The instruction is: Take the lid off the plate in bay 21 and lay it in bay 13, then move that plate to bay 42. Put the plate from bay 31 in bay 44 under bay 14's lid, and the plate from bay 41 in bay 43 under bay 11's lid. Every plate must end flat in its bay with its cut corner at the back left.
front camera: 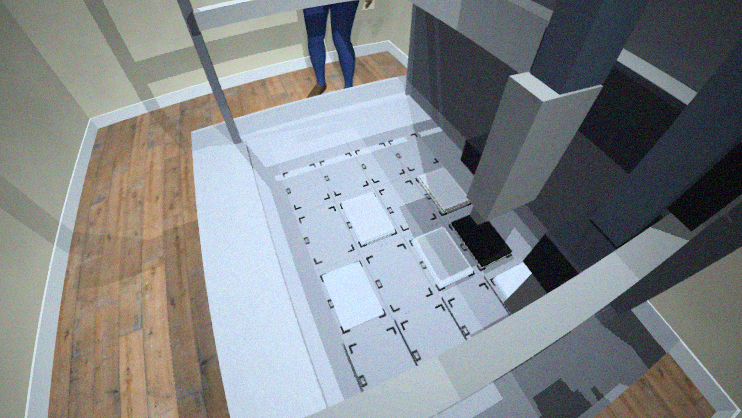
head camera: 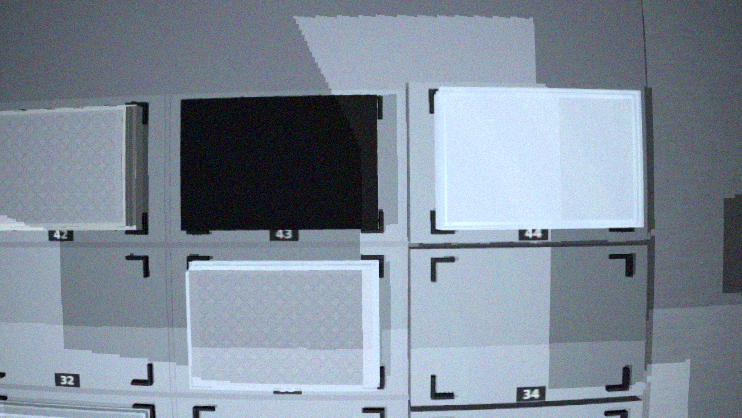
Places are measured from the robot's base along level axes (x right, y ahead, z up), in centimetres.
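Where they show: gripper, between the fingertips: [front camera: 537,296]; robot's base, origin of its link: [front camera: 283,174].
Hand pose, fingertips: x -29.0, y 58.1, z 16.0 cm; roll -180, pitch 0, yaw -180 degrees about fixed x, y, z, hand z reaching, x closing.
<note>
Things, the pixels of their top centre, and the offset from my fingertips.
- plate with a well pattern, centre of its top: [head camera: 42,168] [front camera: 443,187] dx -7.4, dy -35.3, dz -14.6 cm
- black plate-sized piece, centre of its top: [head camera: 277,162] [front camera: 481,236] dx -7.4, dy -18.9, dz -14.3 cm
- flat white lid, centre of its top: [front camera: 351,293] dx +24.7, dy -18.9, dz -15.2 cm
- patterned plate, centre of its top: [head camera: 280,329] [front camera: 442,254] dx +3.3, dy -18.9, dz -14.6 cm
- white piece, centre of its top: [front camera: 367,215] dx +14.0, dy -35.3, dz -14.6 cm
A plate with a well pattern [front camera: 444,191] [head camera: 62,166] lies flat in bay 42. A black plate-sized piece [front camera: 482,241] [head camera: 275,160] lies flat in bay 43; no wells show. A white plate-sized piece with a smooth, rimmed top [front camera: 506,277] [head camera: 519,155] lies in bay 44. A flat white lid [front camera: 353,295] lies in bay 13. Bays 11, 14, 21, 31 and 41 show no plate or lid in the front view. My gripper's dark body [front camera: 551,263] shows in part near bay 44, behind the frame beam. Its jaws cannot be made out. The cut corners are too unclear to tell.
Another patterned plate [front camera: 442,257] [head camera: 280,321] lies in bay 33. A white piece [front camera: 368,218] lies in bay 22, its back edge at the head view's lower left. The pale grey pipetting stage [front camera: 519,145] stands behind bays 42 and 43. A frame beam [front camera: 540,324] crosses the front.
</note>
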